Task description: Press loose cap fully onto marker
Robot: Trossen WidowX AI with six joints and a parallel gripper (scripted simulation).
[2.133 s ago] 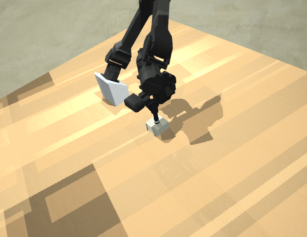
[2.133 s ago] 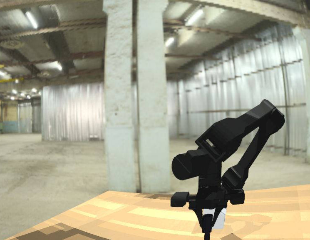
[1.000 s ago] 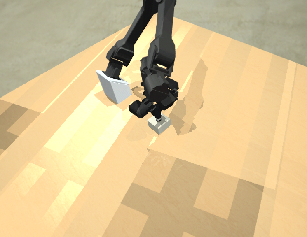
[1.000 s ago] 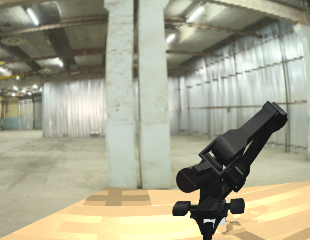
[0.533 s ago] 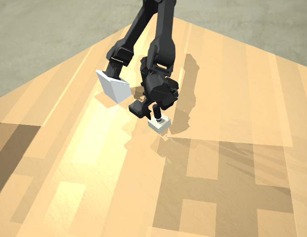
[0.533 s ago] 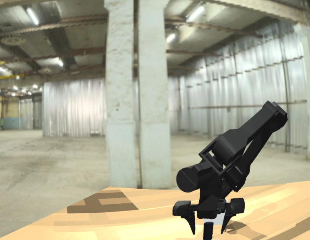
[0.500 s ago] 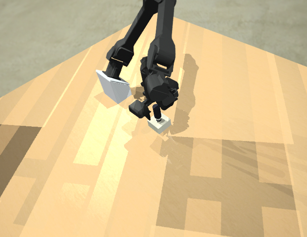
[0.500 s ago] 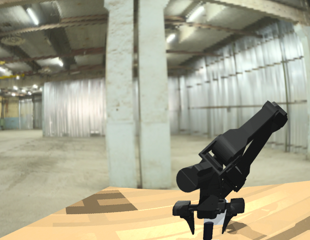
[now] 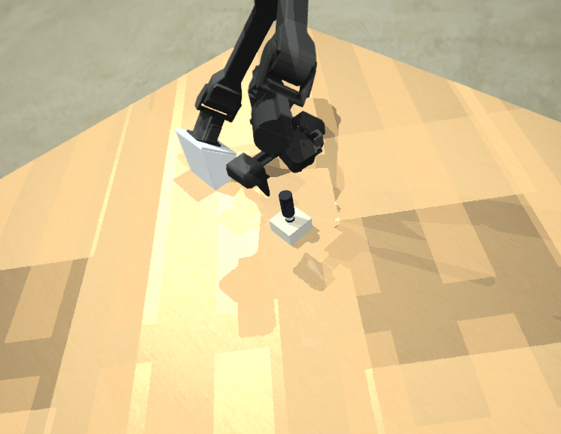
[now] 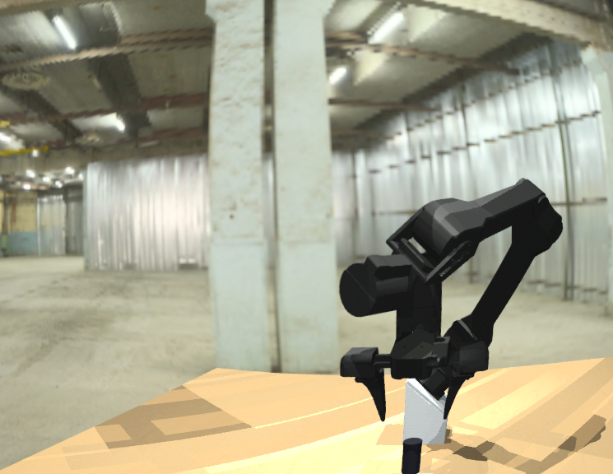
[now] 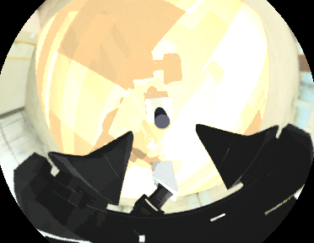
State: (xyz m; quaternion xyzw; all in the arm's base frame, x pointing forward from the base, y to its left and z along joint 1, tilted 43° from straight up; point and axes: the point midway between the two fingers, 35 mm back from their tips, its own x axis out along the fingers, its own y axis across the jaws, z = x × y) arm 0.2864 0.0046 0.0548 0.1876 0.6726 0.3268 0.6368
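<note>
Right now my gripper tip is 6 cm above the marker cap.
</note>
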